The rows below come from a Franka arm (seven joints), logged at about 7 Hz.
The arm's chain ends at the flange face. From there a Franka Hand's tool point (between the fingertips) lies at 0.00 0.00 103.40 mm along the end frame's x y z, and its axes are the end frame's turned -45 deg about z.
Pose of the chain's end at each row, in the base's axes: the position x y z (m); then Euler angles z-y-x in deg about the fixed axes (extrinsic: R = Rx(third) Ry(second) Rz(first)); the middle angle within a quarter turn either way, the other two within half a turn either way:
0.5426 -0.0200 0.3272 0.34 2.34 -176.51
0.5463 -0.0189 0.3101 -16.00 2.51 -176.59
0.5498 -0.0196 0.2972 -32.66 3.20 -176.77
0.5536 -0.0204 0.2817 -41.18 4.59 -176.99
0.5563 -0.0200 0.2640 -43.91 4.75 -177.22
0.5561 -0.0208 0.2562 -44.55 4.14 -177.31
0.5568 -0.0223 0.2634 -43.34 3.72 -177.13
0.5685 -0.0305 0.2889 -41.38 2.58 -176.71
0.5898 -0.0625 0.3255 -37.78 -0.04 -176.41
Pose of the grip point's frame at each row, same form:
0.5468 -0.0137 0.2241 -44.66 2.34 -176.51
0.5508 -0.0128 0.2070 -61.00 2.51 -176.59
0.5556 -0.0138 0.1941 -77.66 3.20 -176.77
0.5619 -0.0150 0.1788 -86.18 4.59 -176.99
0.5649 -0.0150 0.1611 -88.91 4.75 -177.22
0.5636 -0.0160 0.1532 -89.55 4.14 -177.31
0.5635 -0.0171 0.1603 -88.34 3.72 -177.13
0.5732 -0.0246 0.1858 -86.38 2.58 -176.71
0.5897 -0.0560 0.2223 -82.78 -0.04 -176.41

